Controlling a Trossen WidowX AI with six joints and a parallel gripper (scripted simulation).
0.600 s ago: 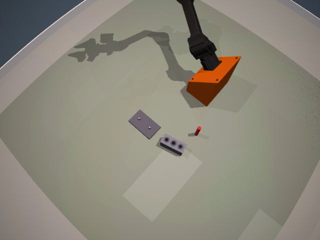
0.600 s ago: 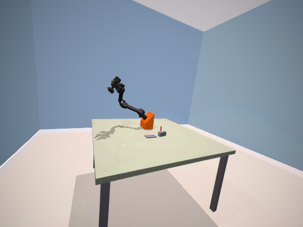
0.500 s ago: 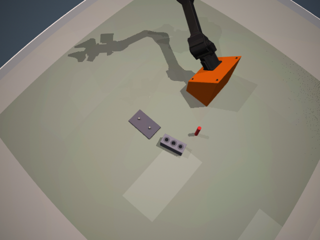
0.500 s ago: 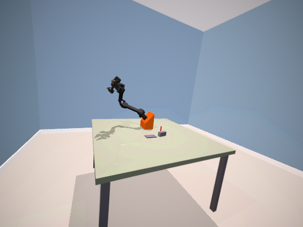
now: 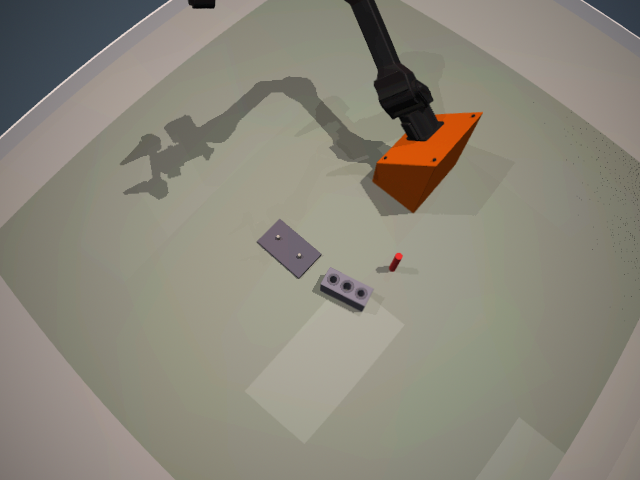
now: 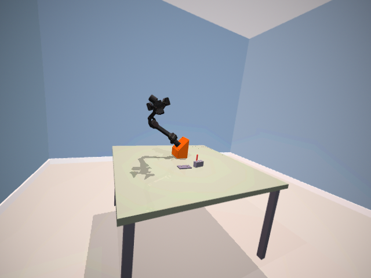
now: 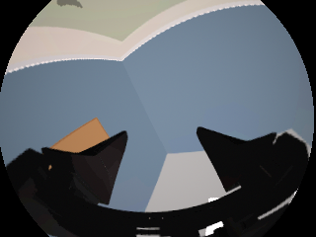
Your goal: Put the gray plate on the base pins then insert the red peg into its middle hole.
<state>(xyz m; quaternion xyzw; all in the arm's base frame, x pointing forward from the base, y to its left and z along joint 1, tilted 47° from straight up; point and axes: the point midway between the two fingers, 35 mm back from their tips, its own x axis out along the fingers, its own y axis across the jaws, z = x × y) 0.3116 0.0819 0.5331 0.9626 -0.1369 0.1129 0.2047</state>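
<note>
Right now the gray plate is 49 cm below my gripper tip, 44 cm to the left of it and 3 cm behind it. Also, from my gripper tip: base 52 cm below, 29 cm to the left, 2 cm behind; red peg 49 cm below, 48 cm to the left, 14 cm behind.
</note>
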